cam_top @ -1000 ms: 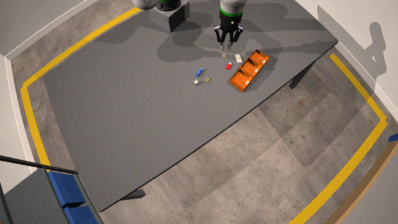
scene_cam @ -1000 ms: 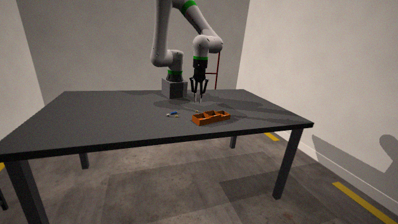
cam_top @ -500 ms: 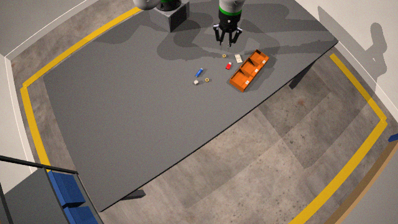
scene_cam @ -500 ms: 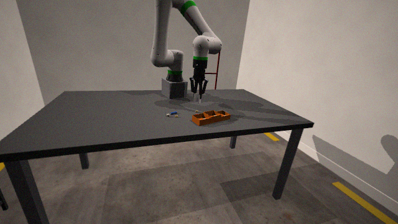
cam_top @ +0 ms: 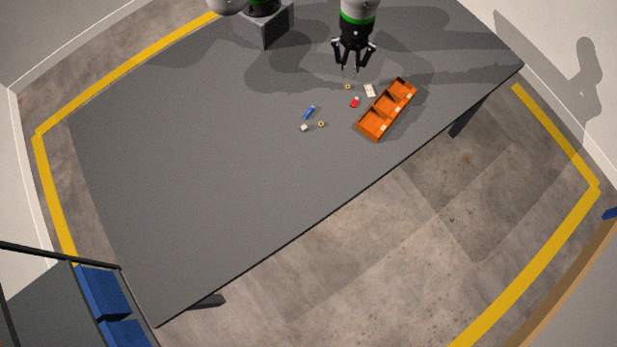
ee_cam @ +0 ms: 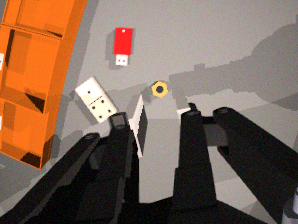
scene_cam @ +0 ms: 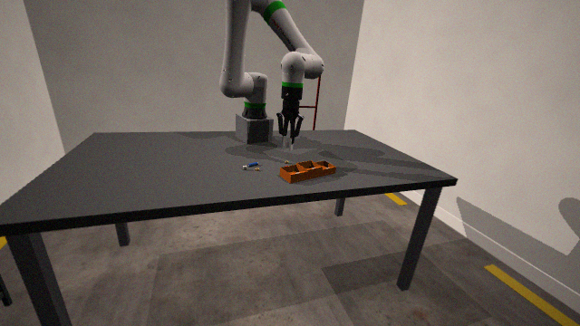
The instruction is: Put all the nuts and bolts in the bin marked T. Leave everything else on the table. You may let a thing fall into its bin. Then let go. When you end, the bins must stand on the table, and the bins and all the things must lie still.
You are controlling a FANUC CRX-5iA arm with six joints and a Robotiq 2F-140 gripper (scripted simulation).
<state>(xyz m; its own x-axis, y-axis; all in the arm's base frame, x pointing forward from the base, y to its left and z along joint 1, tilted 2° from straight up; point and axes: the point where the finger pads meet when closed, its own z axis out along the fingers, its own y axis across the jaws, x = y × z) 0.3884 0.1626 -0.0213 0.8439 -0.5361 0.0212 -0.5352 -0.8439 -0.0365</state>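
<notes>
The orange three-compartment bin is 13 cm ahead of my hand, 8 cm to the left of it and 8 cm below it. From my hand the other things lie so: red usb stick (10 cm below, 6 cm ahead); blue cylinder (16 cm to the right, 10 cm below, 4 cm ahead); white domino (10 cm below, 6 cm to the left, 4 cm ahead).
</notes>
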